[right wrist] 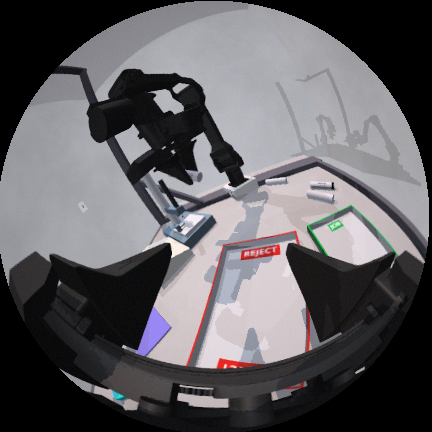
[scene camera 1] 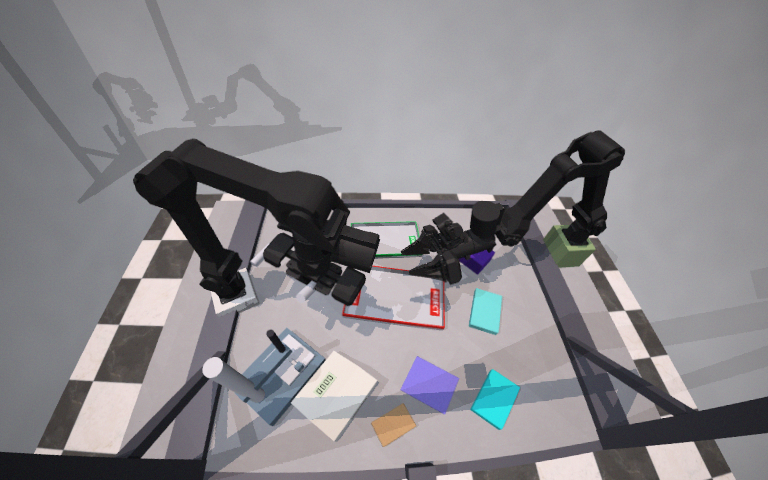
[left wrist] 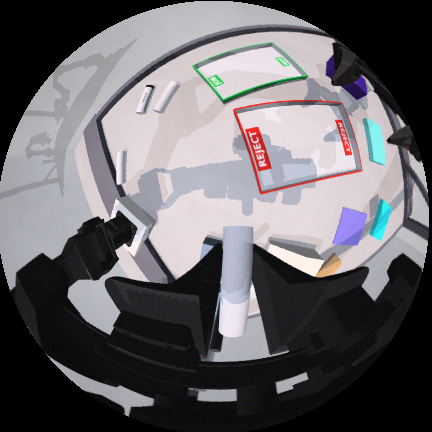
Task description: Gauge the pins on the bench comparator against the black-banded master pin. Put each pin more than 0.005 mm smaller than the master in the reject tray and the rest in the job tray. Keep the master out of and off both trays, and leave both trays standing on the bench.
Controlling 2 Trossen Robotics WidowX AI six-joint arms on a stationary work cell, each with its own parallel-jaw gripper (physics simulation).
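Seen in the pictures: left gripper, fingertip midpoint: (right wrist: pixel 194 180) (scene camera 1: pixel 315 287) (left wrist: pixel 234 248); right gripper, fingertip midpoint: (right wrist: pixel 230 249) (scene camera 1: pixel 404 262) (left wrist: pixel 360 106); left arm's base, origin of the base link: (right wrist: pixel 237 181) (scene camera 1: pixel 231 289) (left wrist: pixel 123 228); right arm's base, origin of the base link: (scene camera 1: pixel 574 237).
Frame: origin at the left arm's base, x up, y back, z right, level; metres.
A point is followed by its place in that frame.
My left gripper (left wrist: pixel 234 248) @[y -0.183, x 0.122, z 0.165 m] is shut on a plain white pin (left wrist: pixel 236 280) @[y -0.180, x 0.150, z 0.170 m] (right wrist: pixel 197 175) @[y -0.204, x 0.132, z 0.157 m] (scene camera 1: pixel 306 290) @[y -0.161, x 0.163, z 0.187 m], held above the bench. The black-banded master pin (left wrist: pixel 144 101) @[y -0.259, x -0.024, z -0.125 m] (right wrist: pixel 320 185) @[y -0.267, x -0.026, z -0.127 m] lies beside a plain pin (left wrist: pixel 166 97) @[y -0.285, x -0.024, z -0.075 m] (right wrist: pixel 320 196) @[y -0.295, x -0.025, z -0.076 m], left of the job tray (scene camera 1: pixel 385 223) @[y -0.479, x -0.026, z -0.034 m] (left wrist: pixel 265 89) @[y -0.411, x -0.034, z 0.074 m] in the left wrist view. Another plain pin (left wrist: pixel 121 167) @[y -0.105, x -0.025, z -0.088 m] (right wrist: pixel 276 181) @[y -0.110, x -0.028, z -0.091 m] lies near the bench edge. My right gripper (right wrist: pixel 230 249) @[y -0.388, x 0.108, z 0.192 m] (scene camera 1: pixel 407 262) @[y -0.388, x 0.108, z 0.192 m] is open and empty above the reject tray (scene camera 1: pixel 393 324) @[y -0.329, x -0.038, z 0.261 m] (left wrist: pixel 310 181) @[y -0.304, x -0.017, z 0.241 m]. No pin shows in either tray. The blue comparator (scene camera 1: pixel 272 396) @[y -0.014, x -0.009, z 0.288 m] (right wrist: pixel 205 226) @[y -0.110, x -0.023, z 0.193 m] has an empty-looking stage; its display is too small to read surely.
The cream readout box (scene camera 1: pixel 345 404) @[y -0.142, x 0.011, z 0.377 m] adjoins the comparator. A light purple block (scene camera 1: pixel 429 384) @[y -0.324, x -0.034, z 0.426 m], an orange block (scene camera 1: pixel 393 424) @[y -0.210, x -0.026, z 0.454 m] and two turquoise blocks (scene camera 1: pixel 485 311) @[y -0.552, x -0.020, z 0.356 m] (scene camera 1: pixel 495 399) @[y -0.429, x -0.022, z 0.531 m] lie to its right. A dark purple block (scene camera 1: pixel 479 261) @[y -0.624, x 0.009, z 0.237 m] is beneath my right arm.
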